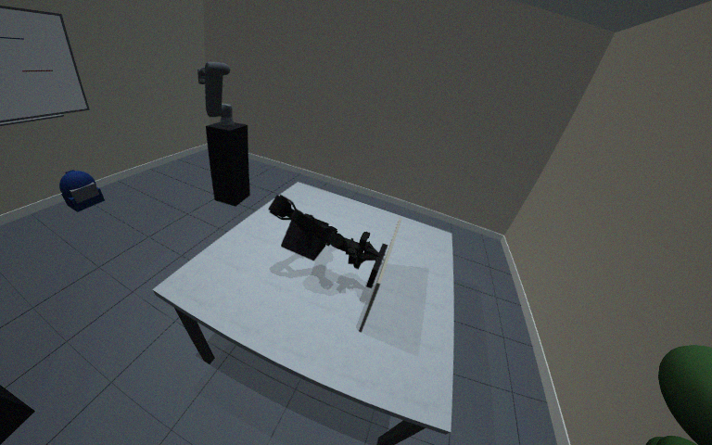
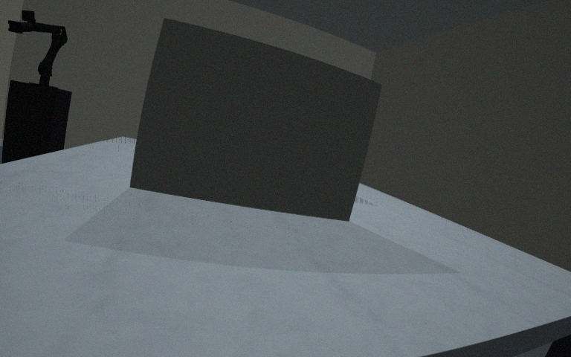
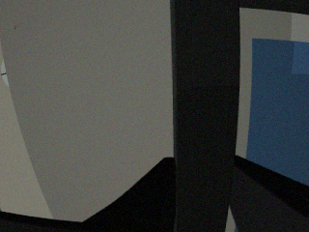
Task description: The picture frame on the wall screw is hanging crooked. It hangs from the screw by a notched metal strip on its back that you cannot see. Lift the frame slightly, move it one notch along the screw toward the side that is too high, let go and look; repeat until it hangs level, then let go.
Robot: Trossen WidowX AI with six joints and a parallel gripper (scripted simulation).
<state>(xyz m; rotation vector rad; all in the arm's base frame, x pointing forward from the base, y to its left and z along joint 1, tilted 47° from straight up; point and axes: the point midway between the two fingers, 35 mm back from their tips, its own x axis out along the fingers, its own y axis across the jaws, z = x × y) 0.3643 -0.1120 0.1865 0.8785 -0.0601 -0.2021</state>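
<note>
Now: gripper tip 10 mm short of the picture frame, 10 mm to the right of it and 50 mm above it. Also, from my gripper tip: wall panel: 20 mm ahead, 70 mm below.
</note>
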